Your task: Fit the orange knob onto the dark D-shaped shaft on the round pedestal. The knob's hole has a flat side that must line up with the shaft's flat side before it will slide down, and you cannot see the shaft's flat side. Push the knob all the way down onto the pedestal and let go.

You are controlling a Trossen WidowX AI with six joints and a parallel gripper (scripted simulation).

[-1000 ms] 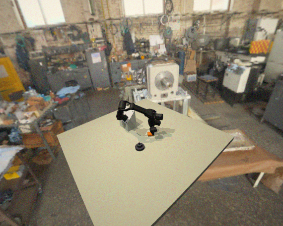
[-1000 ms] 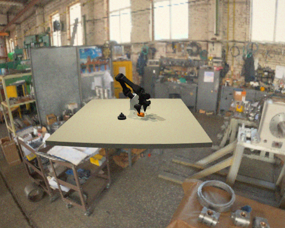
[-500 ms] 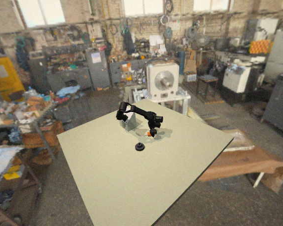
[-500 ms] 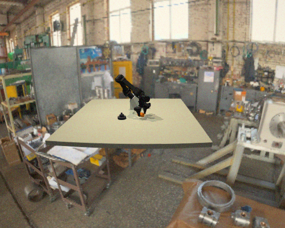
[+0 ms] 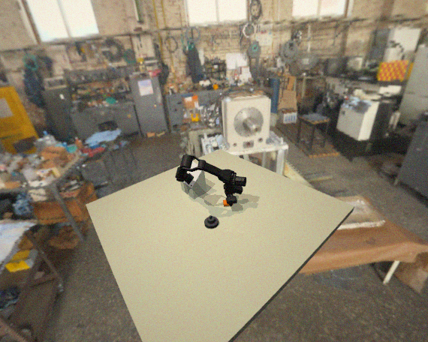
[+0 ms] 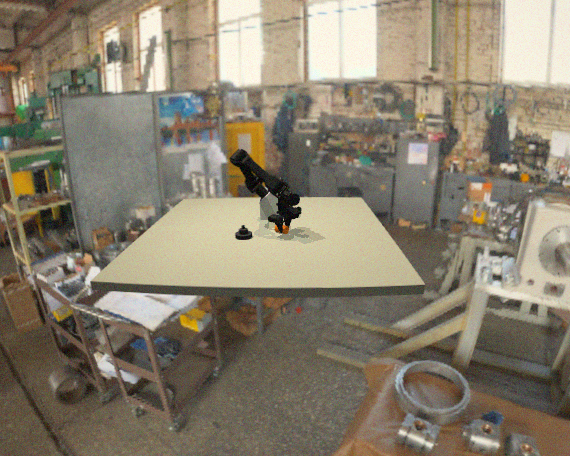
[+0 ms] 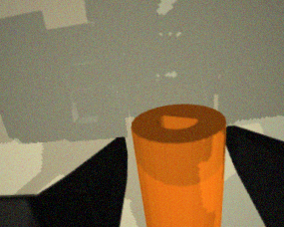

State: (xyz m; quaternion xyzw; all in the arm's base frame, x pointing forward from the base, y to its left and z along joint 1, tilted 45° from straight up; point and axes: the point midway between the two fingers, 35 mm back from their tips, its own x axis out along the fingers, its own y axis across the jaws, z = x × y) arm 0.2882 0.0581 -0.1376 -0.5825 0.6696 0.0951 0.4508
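My gripper tip is now 1 cm to the left of the orange knob, 1 cm below it and 1 cm past it. From my gripper tip the other things lie so: pedestal (19 cm to the right, 7 cm ahead, 2 cm above).
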